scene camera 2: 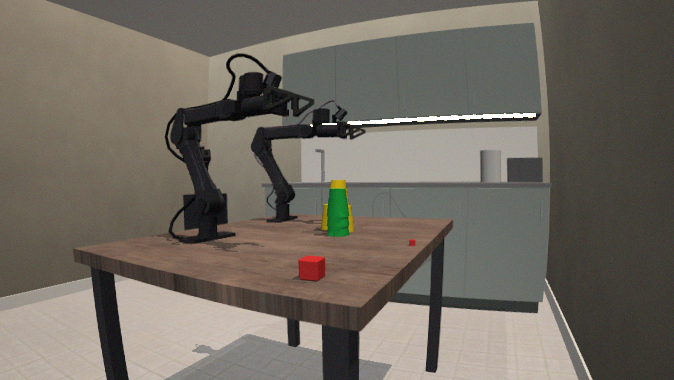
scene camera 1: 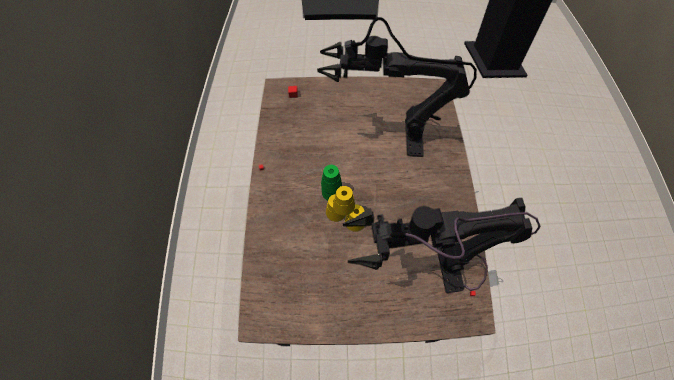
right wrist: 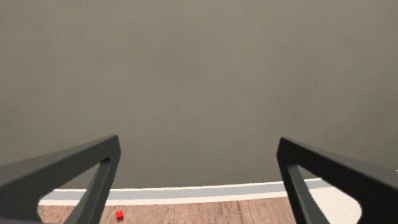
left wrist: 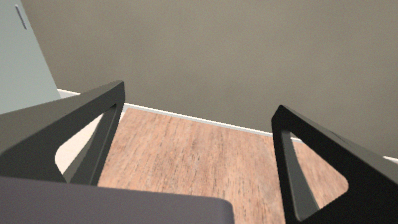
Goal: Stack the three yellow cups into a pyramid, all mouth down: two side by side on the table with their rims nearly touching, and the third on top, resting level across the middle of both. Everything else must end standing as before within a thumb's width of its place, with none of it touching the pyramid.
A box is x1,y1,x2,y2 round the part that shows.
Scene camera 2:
my right gripper: [253,74,313,116]
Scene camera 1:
my right gripper: [317,40,364,81]
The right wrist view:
my right gripper: [0,134,397,223]
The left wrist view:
my left gripper: [0,80,397,223]
